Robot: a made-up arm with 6 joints. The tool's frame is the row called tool.
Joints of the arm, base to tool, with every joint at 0 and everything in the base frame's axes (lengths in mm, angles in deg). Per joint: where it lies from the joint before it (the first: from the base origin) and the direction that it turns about. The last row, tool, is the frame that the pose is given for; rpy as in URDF.
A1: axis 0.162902 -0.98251 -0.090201 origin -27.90 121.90 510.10
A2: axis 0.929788 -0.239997 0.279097 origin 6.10 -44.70 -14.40
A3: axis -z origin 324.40 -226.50 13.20
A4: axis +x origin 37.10 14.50 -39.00
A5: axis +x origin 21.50 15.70 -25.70
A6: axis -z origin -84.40 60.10 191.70
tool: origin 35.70 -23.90 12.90 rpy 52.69 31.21 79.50
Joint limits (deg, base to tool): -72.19..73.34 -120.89..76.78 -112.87..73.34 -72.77..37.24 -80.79..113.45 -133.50..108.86
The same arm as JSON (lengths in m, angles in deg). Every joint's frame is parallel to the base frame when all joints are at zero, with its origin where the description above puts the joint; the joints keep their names.
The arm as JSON. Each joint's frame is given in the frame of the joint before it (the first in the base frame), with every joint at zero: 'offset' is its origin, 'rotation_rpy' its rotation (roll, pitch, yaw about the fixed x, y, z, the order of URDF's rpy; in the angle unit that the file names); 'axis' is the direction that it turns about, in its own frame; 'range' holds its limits. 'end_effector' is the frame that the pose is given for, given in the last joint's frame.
{"length_unit": "m", "angle_unit": "deg", "chain": [
  {"id": "A1", "offset": [-0.0279, 0.1219, 0.5101], "rotation_rpy": [0.0, 0.0, 0.0], "axis": [0.162902, -0.98251, -0.090201], "range": [-72.19, 73.34]},
  {"id": "A2", "offset": [0.0061, -0.0447, -0.0144], "rotation_rpy": [0.0, 0.0, 0.0], "axis": [0.929788, -0.239997, 0.279097], "range": [-120.89, 76.78]},
  {"id": "A3", "offset": [0.3244, -0.2265, 0.0132], "rotation_rpy": [0.0, 0.0, 0.0], "axis": "-z", "range": [-112.87, 73.34]},
  {"id": "A4", "offset": [0.0371, 0.0145, -0.039], "rotation_rpy": [0.0, 0.0, 0.0], "axis": "+x", "range": [-72.77, 37.24]},
  {"id": "A5", "offset": [0.0215, 0.0157, -0.0257], "rotation_rpy": [0.0, 0.0, 0.0], "axis": "+x", "range": [-80.79, 113.45]},
  {"id": "A6", "offset": [-0.0844, 0.0601, 0.1917], "rotation_rpy": [0.0, 0.0, 0.0], "axis": "-z", "range": [-133.5, 108.86]}
], "end_effector": {"offset": [0.0357, -0.0239, 0.0129], "rotation_rpy": [52.69, 31.21, 79.5]}}

